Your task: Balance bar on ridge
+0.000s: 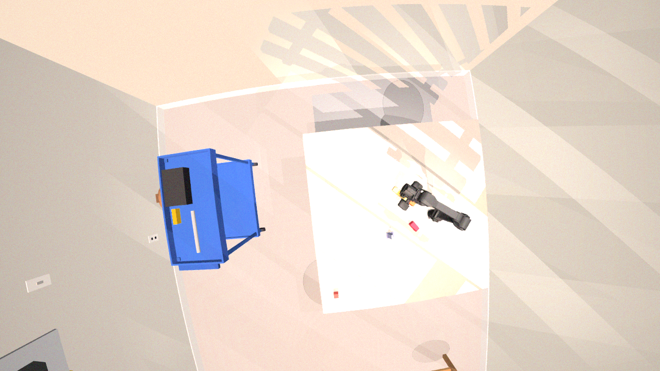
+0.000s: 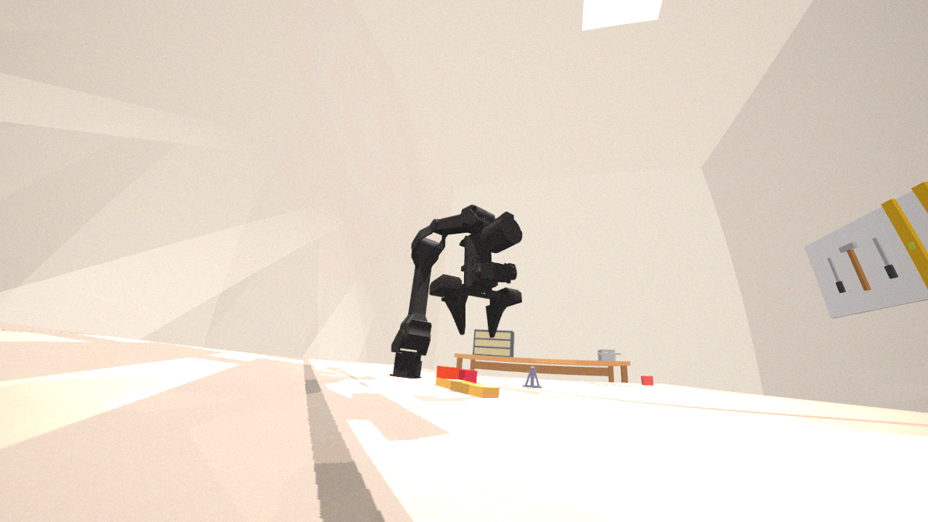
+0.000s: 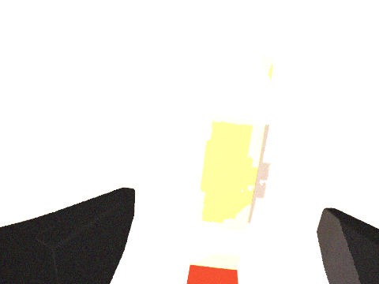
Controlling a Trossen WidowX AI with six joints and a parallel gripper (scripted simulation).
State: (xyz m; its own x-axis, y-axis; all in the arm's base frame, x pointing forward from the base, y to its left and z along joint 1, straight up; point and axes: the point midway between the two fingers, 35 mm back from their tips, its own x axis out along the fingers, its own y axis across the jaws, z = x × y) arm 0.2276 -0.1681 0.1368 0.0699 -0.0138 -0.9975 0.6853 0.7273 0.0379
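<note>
Now: gripper tip 90 mm short of the small ridge, 280 mm to the right of it and 80 mm above it.
</note>
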